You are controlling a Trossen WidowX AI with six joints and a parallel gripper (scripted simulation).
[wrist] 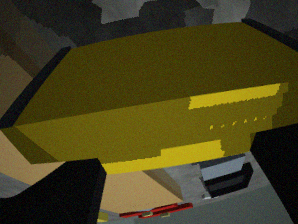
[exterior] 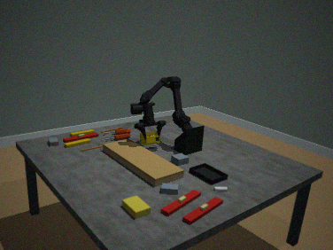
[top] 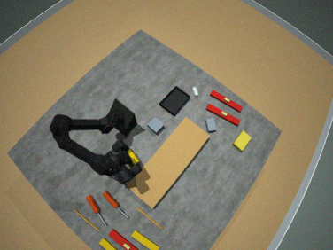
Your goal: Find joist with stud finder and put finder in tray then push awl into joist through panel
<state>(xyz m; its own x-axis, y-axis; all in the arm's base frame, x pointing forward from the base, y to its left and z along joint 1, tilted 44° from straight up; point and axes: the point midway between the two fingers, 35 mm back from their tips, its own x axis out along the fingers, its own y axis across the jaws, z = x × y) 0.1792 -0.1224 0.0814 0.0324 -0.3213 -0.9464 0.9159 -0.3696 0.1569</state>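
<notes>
Now: gripper tip 2 cm past the yellow stud finder. The rest, counted from my gripper tip: black tray (43 cm to the left, 6 cm below, 1 cm ahead); then small white piece (56 cm to the left, 9 cm ahead, 7 cm below); then awl (14 cm to the right, 7 cm below, 2 cm behind).
</notes>
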